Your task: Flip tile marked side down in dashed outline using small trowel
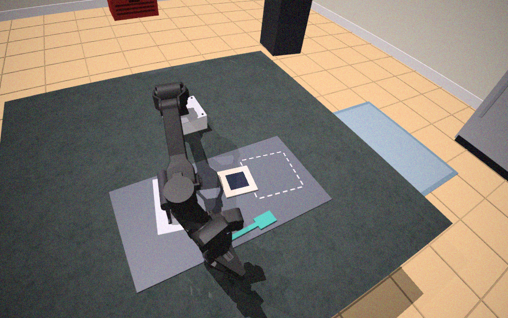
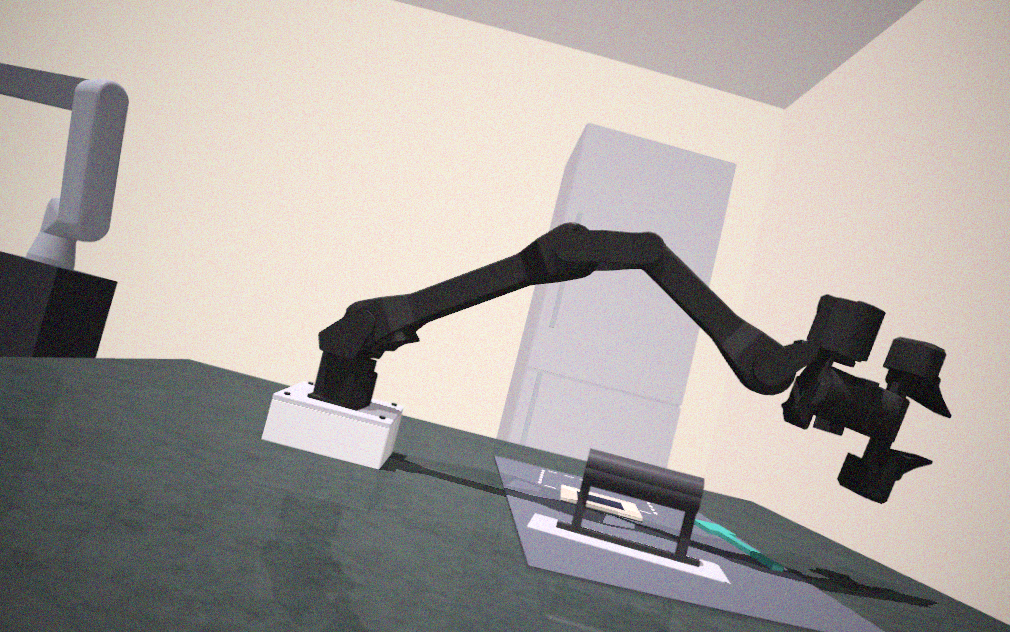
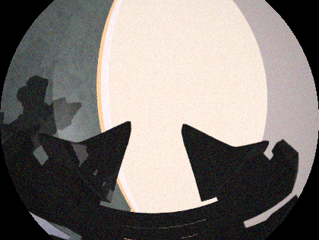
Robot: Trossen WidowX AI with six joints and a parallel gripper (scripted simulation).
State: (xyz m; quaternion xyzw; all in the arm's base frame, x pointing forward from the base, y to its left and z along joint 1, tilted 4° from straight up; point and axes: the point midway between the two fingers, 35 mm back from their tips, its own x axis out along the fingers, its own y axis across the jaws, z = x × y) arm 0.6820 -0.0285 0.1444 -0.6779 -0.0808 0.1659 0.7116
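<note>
Now: the trowel 330 mm behind my gripper tip, 160 mm below it and 100 mm to the right of it. From my gripper tip the other things lie so: teal spatula-like tool 190 mm below, 180 mm behind, 110 mm to the left; tile 360 mm behind, 190 mm below, 140 mm to the left; grey mat 320 mm behind, 210 mm below, 70 mm to the left.
</note>
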